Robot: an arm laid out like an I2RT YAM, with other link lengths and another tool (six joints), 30 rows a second.
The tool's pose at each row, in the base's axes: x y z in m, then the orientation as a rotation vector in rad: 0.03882, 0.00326, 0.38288, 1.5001, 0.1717, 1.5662; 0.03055, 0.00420, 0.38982, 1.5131, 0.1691, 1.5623; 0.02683, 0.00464, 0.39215, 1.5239, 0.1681, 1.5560; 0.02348, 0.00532, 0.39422, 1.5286, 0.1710, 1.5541; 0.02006, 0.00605, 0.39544, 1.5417, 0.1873, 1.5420; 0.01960, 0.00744, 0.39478, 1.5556, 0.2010, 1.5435; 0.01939, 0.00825, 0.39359, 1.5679, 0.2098, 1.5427; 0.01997, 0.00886, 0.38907, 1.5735, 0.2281, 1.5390
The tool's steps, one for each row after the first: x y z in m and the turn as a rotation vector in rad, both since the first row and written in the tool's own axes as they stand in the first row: 0.00412, 0.00822, -0.00573, 0.0064, -0.0094, 0.0032; 0.00543, 0.01139, -0.00851, 0.0115, -0.0183, 0.0033; 0.00677, 0.01407, -0.01115, 0.0158, -0.0205, 0.0024; 0.00753, 0.01619, -0.01409, 0.0307, -0.0270, -0.0087; 0.00792, 0.01522, -0.01530, 0.0481, -0.0276, -0.0086; 0.00758, 0.01409, -0.01616, 0.0611, -0.0306, -0.0085; 0.00487, 0.01049, -0.01707, 0.0742, -0.0282, -0.0171
